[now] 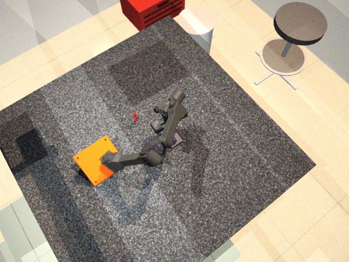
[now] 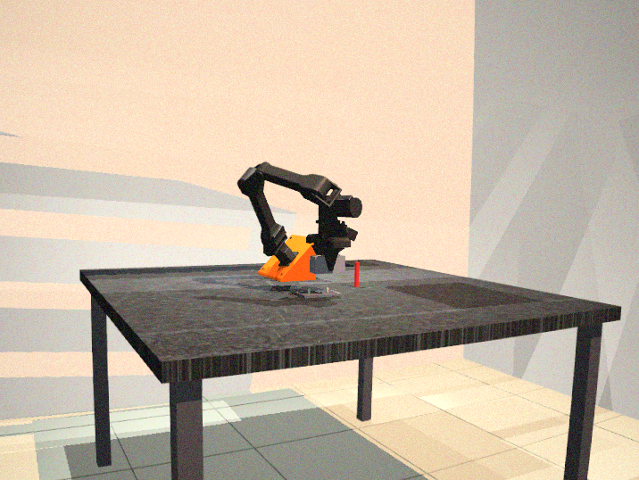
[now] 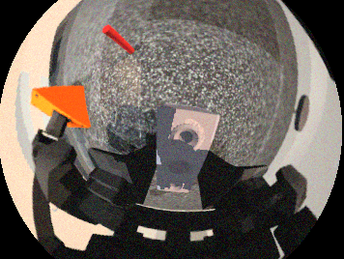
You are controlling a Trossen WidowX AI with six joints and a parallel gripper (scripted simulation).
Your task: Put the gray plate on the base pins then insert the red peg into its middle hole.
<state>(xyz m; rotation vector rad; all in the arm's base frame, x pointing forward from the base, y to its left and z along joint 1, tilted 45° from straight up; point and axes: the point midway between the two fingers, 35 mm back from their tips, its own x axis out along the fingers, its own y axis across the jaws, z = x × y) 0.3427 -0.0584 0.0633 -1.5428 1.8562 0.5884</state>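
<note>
My gripper tip is now 70 mm above the base, 20 mm to the left of it and 10 mm past it. Also, from my gripper tip: gray plate (30 mm above); then red peg (180 mm to the left, 90 mm behind, 30 mm below).
</note>
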